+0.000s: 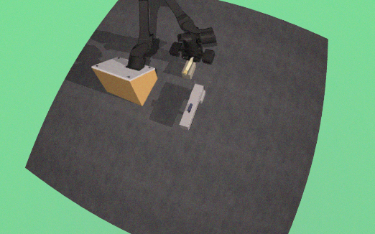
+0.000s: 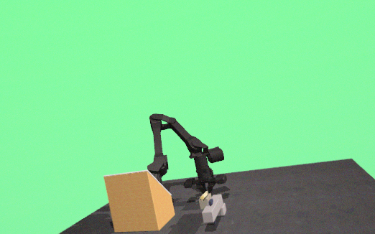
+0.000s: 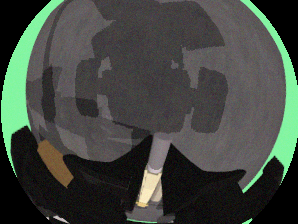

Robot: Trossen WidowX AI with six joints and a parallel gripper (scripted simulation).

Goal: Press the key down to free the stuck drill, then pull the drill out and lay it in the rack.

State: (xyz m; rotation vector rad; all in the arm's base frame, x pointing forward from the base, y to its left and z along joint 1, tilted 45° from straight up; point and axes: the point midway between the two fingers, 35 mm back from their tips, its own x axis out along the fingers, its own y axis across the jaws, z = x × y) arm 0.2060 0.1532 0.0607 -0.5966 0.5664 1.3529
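Right now the drill is 40 mm to the right of my gripper tip and 40 mm above it. From my gripper tip the other things lie so: key (70 mm ahead, 250 mm to the right, 50 mm above); grey housing block (70 mm ahead, 220 mm to the right, 40 mm above).
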